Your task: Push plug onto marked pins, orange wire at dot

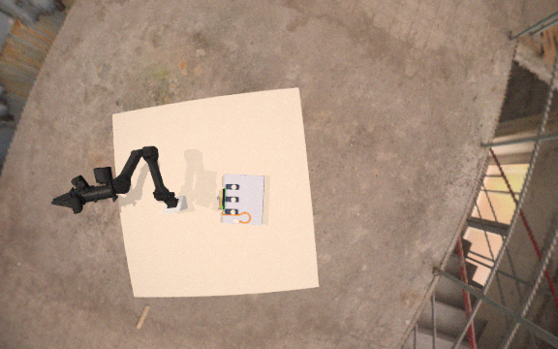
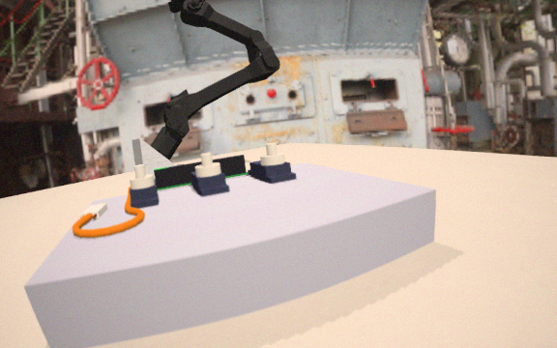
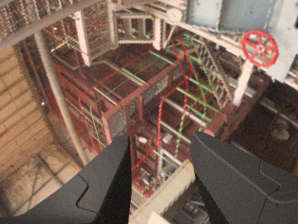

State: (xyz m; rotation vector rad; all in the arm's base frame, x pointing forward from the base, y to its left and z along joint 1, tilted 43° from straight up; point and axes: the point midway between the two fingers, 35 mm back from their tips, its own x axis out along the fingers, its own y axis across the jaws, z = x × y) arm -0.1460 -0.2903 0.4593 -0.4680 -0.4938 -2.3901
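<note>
Right now the grey holder is 670 mm ahead of my gripper tip, 140 mm to the right of it and 590 mm below it.
</note>
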